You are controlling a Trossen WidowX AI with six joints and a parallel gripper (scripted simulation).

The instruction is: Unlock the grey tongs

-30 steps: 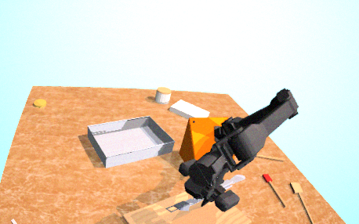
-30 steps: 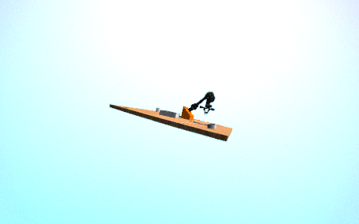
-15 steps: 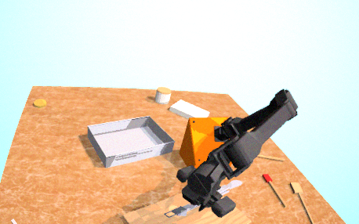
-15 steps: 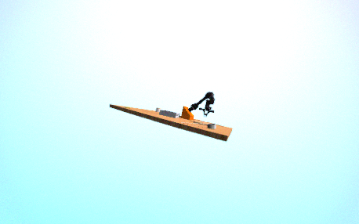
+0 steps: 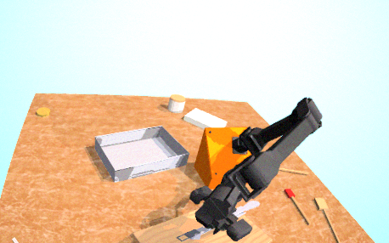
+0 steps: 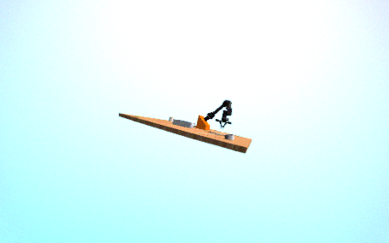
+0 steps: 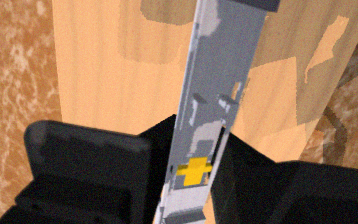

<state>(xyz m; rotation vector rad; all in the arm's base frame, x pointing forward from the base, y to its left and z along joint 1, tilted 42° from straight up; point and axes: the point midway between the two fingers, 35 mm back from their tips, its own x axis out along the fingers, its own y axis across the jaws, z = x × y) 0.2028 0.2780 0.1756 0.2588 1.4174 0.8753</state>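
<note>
Right now the wooden board is 5 cm below my gripper tip. The rest, counted from my gripper tip: grey roasting tin (13 cm ahead, 42 cm to the right, 3 cm below); then white block (23 cm behind, 70 cm to the right, 5 cm below); then yellow lock piece (4 cm above).
</note>
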